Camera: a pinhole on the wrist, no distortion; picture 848 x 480 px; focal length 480.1 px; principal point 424.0 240.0 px. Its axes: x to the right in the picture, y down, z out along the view. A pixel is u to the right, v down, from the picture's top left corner.
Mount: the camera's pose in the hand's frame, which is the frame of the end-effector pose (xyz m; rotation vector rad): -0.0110 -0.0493 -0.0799 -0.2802 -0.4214 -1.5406
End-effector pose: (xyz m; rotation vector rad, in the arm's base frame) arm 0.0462 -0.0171 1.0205 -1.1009 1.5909 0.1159
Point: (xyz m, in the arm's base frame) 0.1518 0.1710 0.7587
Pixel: 389 430
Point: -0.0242 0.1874 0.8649
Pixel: 163 298
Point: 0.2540 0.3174 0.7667
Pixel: 454 318
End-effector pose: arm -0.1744 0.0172 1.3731 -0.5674 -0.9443 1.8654
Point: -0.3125 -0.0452 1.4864
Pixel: 556 320
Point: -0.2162 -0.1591 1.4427
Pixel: 506 21
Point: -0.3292 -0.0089 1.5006
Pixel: 582 395
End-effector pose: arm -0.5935 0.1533 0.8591 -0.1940 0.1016 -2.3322
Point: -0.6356 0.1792 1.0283
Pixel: 712 382
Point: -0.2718 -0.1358 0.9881
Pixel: 94 289
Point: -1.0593 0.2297 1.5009
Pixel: outside the picture
